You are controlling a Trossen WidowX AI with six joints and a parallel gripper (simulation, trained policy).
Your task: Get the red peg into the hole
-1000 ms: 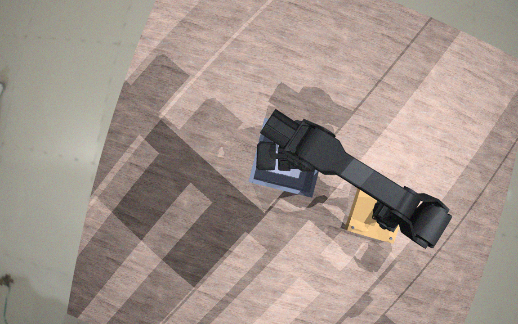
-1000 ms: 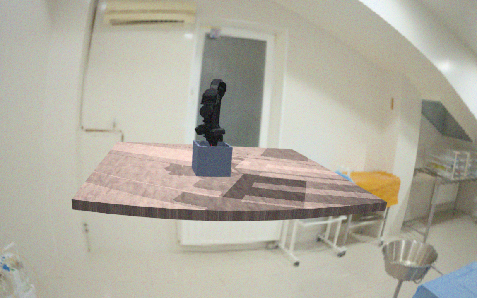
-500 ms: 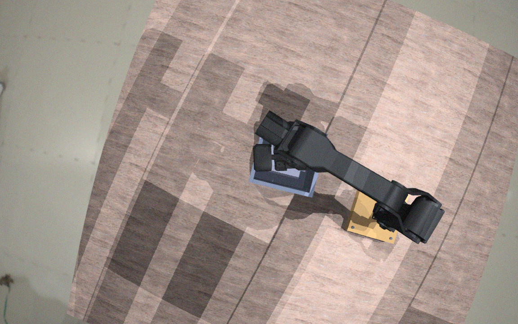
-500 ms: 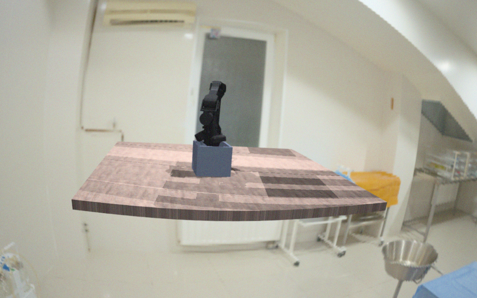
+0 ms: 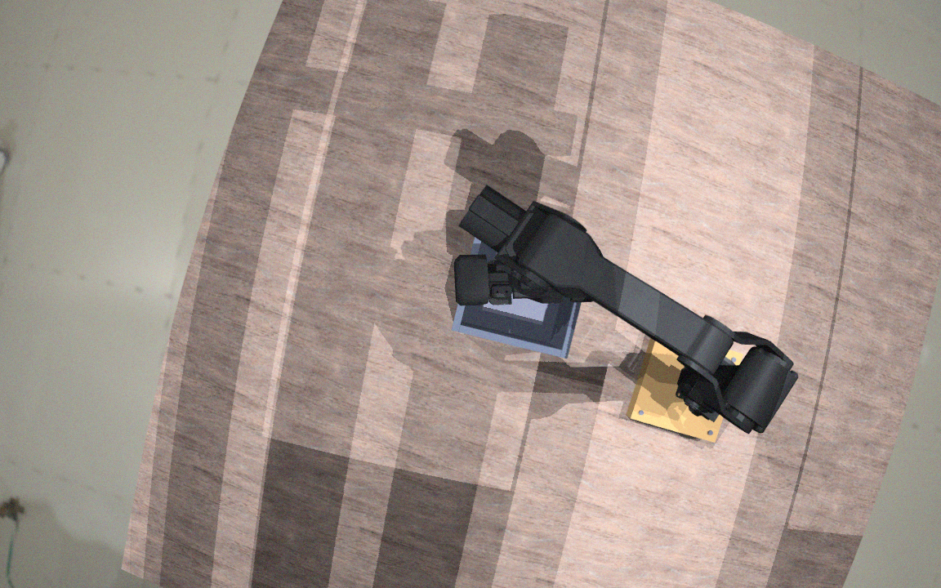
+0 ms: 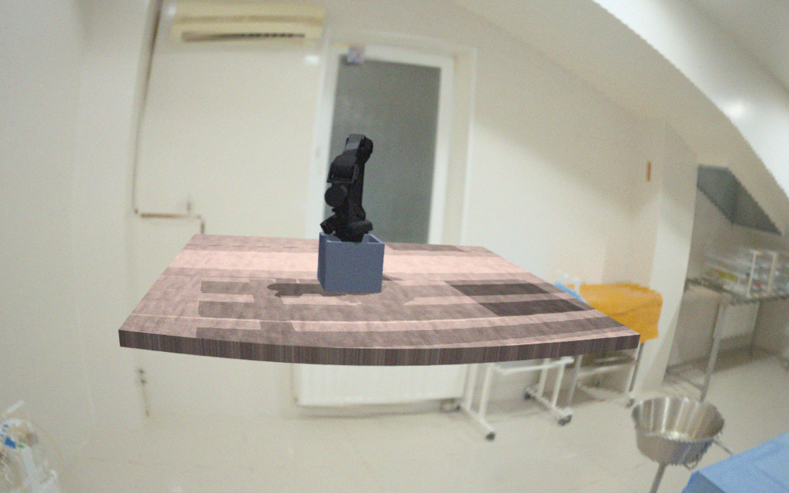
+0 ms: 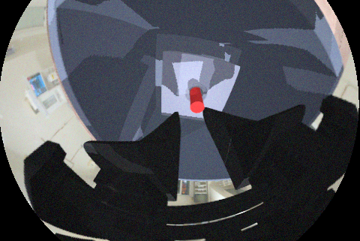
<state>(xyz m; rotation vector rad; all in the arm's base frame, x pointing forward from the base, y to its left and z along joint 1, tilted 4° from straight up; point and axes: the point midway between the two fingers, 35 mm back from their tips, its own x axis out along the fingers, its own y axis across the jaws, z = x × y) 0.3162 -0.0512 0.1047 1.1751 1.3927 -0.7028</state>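
The red peg lies 1 cm to the right of my gripper tip and 4 cm below it.
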